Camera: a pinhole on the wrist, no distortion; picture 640 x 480 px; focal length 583.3 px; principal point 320.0 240.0 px. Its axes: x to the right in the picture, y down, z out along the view. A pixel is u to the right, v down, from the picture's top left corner.
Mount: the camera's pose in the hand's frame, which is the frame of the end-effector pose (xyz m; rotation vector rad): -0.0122 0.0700 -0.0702 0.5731 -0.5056 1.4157
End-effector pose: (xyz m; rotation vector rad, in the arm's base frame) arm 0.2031 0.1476 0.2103 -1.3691 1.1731 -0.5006
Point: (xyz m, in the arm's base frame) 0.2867 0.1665 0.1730
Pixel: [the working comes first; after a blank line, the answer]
In the camera's frame: 0.0592 -0.0351 0.1602

535.5 112.4
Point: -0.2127 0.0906 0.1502
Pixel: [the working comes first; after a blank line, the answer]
In the camera's frame: -0.1126 0.0704 -0.3035

behind the camera
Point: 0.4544 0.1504 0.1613
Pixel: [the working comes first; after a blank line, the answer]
In the camera's frame: 0.1173 -0.1129 0.2984

549.3 19.4
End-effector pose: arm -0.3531 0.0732 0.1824 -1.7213 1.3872 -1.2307
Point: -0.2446 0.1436 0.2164
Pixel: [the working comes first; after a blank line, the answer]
In the camera's frame: -0.0321 0.0426 0.2185

234.4 353.8
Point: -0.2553 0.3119 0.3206
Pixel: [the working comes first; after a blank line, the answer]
In the camera's frame: -0.1880 0.1604 0.2517

outside the picture
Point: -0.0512 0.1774 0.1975
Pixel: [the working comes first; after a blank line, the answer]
In the camera's frame: 0.0275 0.0838 0.4020

359.9 361.6
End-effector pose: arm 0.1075 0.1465 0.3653 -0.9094 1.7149 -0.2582
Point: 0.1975 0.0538 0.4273
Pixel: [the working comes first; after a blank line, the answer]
In the camera's frame: -0.0909 -0.0294 0.2140

72.2 159.9
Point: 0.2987 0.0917 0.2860
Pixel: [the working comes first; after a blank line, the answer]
In the camera's frame: 0.0613 -0.0831 0.2888

443.8 72.1
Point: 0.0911 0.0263 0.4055
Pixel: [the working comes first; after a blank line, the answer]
In the camera's frame: -0.1165 -0.0763 0.1155

outside the picture
